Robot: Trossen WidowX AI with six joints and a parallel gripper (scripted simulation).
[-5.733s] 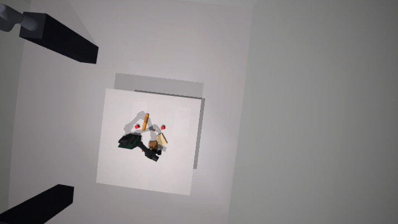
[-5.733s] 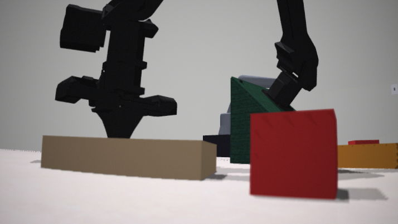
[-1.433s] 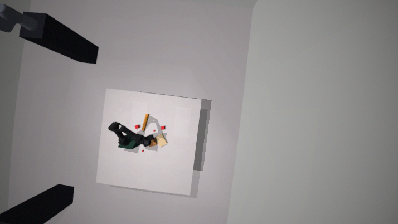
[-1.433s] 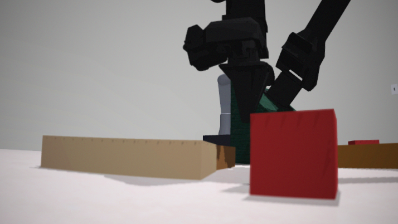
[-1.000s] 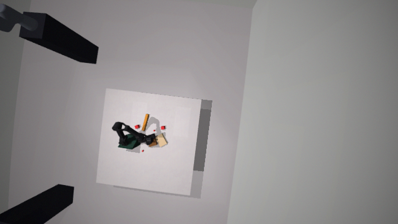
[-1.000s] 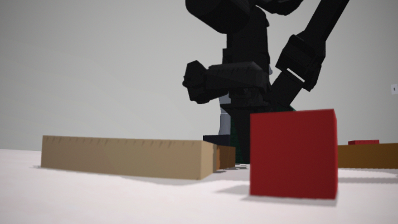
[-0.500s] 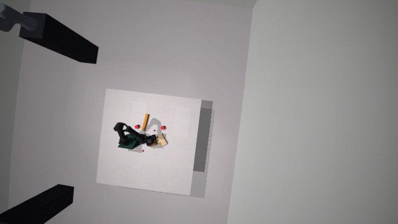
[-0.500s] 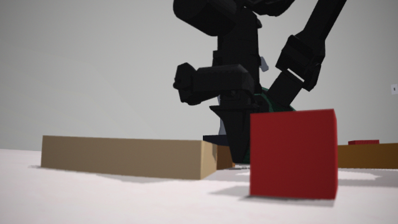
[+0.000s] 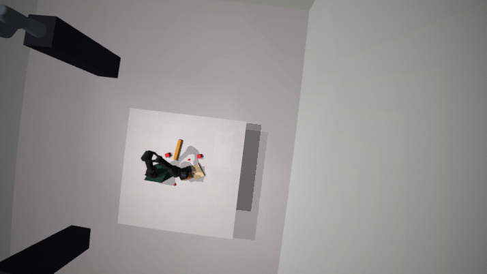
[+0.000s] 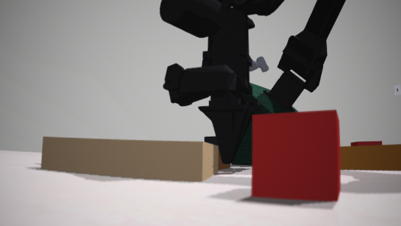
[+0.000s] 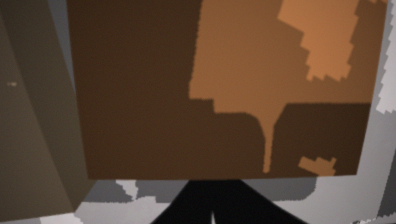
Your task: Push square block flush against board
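Right now my gripper tip is 6 cm to the left of the brown square block, 2 cm short of it and 1 cm below it. Round my gripper tip: tan board (13 cm ahead, 1 cm to the right, 1 cm above); then long orange bar (20 cm to the left, 11 cm behind, 1 cm above).
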